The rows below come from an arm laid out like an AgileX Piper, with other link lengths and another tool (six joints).
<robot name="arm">
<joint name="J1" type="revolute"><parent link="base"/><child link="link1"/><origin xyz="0 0 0.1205" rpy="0 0 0"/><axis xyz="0 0 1"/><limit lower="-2.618" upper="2.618"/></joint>
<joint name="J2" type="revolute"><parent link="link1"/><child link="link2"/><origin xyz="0 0 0" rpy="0 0 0"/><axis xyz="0 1 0"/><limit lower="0" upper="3.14"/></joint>
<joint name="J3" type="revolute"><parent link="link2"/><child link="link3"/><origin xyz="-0.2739 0 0.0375" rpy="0 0 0"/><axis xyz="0 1 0"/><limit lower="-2.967" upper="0"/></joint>
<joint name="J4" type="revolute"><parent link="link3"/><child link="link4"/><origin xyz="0.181 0 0.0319" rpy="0 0 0"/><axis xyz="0.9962 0 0.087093"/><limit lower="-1.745" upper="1.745"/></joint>
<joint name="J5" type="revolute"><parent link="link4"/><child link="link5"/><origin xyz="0 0 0" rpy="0 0 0"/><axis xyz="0 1 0"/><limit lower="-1.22" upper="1.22"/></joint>
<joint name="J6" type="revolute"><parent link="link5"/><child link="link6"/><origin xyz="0.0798 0 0.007" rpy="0 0 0"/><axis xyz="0.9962 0 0.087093"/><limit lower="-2.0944" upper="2.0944"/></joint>
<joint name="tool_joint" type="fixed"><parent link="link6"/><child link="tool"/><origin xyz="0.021 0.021 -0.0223" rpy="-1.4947 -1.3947 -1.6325"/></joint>
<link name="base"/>
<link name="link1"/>
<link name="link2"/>
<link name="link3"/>
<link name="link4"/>
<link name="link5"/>
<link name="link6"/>
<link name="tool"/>
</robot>
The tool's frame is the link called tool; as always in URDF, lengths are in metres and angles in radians.
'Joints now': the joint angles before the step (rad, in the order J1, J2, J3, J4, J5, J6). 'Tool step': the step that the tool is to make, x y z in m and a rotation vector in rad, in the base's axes. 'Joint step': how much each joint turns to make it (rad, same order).
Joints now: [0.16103, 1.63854, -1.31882, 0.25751, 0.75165, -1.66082]
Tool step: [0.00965, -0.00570, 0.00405, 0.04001, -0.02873, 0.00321]
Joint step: [-0.04379, 0.01842, -0.03942, 0.08324, 0.00338, -0.08061]
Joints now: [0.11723, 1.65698, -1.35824, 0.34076, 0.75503, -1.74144]
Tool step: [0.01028, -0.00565, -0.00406, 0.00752, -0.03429, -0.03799]
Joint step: [-0.02201, 0.02538, -0.00373, 0.01335, -0.05818, -0.00812]
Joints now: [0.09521, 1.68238, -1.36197, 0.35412, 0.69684, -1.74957]
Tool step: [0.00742, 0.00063, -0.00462, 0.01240, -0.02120, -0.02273]
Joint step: [0.00002, 0.02243, -0.00004, 0.01231, -0.04871, 0.00412]
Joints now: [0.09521, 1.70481, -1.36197, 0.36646, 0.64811, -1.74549]
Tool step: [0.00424, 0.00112, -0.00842, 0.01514, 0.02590, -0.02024]
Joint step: [0.00002, 0.02836, -0.00004, 0.00575, -0.00907, 0.02069]
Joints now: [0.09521, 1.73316, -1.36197, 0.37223, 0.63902, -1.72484]
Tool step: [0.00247, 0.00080, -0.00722, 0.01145, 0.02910, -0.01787]
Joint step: [0.00000, 0.02282, 0.00001, 0.00002, -0.00001, 0.02334]
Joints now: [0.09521, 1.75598, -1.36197, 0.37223, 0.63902, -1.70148]
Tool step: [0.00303, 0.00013, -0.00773, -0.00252, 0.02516, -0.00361]
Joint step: [0.00000, 0.02485, -0.00001, -0.00355, -0.00084, 0.00569]
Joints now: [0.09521, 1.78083, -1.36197, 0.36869, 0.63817, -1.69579]
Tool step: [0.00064, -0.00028, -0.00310, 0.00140, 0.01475, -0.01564]
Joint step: [0.00001, 0.00928, 0.00000, -0.01217, 0.00001, 0.02487]
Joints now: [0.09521, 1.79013, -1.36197, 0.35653, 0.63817, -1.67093]
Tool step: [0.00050, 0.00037, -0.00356, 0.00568, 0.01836, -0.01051]
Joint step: [-0.00001, 0.01057, -0.00003, -0.00211, 0.00418, 0.01575]
